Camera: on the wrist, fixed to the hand. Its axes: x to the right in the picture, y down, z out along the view.
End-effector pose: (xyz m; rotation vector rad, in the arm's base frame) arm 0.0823 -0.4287 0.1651 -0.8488 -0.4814 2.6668
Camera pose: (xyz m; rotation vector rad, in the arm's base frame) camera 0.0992 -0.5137 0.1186 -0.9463 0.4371 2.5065
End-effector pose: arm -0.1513 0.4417 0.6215 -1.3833 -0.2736 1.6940
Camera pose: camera -0.1742 0.3635 0.5665 -1.0939 0.4207 1.4940
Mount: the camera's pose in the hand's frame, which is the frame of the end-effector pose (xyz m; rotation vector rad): -0.0222 0.0919 -0.0270 0.6292 0.2218 0.0868
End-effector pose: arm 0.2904 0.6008 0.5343 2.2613 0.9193 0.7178
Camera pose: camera 0.2982 0.5386 0.6101 -2.7009 -1.2460 -0.7779
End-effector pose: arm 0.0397 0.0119 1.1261 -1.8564 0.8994 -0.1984
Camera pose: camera -0.0349 -0.0116 1.0665 -1.2237 0.9318 -0.5726
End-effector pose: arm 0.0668 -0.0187 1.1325 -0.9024 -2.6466 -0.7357
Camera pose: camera 0.1434 0.0183 1.1818 -0.6955 -2.3843 0.0359
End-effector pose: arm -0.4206 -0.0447 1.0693 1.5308 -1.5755 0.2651
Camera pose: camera -0.4937 0.0088 1.1076 1.8171 -1.4503 1.0211
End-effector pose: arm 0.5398 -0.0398 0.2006 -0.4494 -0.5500 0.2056
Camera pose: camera 0.5296 0.0250 0.1274 0.1174 -0.2258 0.3908
